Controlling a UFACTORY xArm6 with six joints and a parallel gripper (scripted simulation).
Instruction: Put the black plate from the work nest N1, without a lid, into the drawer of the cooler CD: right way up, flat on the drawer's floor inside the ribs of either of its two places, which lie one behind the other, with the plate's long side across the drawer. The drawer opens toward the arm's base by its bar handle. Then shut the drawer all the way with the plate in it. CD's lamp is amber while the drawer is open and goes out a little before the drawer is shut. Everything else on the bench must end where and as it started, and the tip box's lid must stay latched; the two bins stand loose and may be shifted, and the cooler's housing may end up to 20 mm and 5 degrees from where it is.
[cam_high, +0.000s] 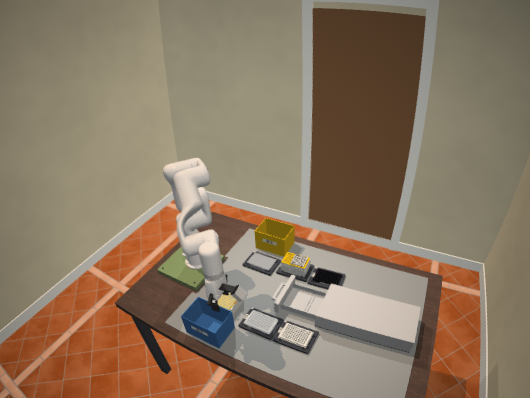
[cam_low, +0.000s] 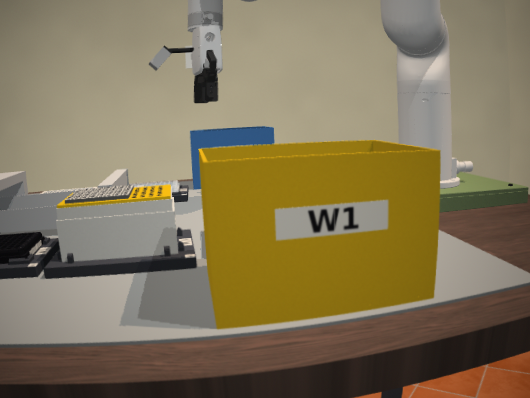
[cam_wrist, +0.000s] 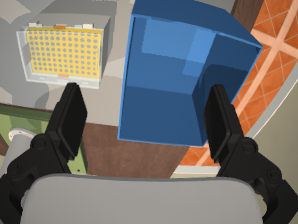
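Right now my hand is 460 mm to the right of the black plate, 310 mm short of it and 170 mm above it. The rest, counted from my hand: blue bin 150 mm below, 50 mm to the right, 50 mm behind; cooler drawer 270 mm to the left, 270 mm ahead, 160 mm below; tip box 460 mm to the left, 130 mm below, 130 mm ahead.
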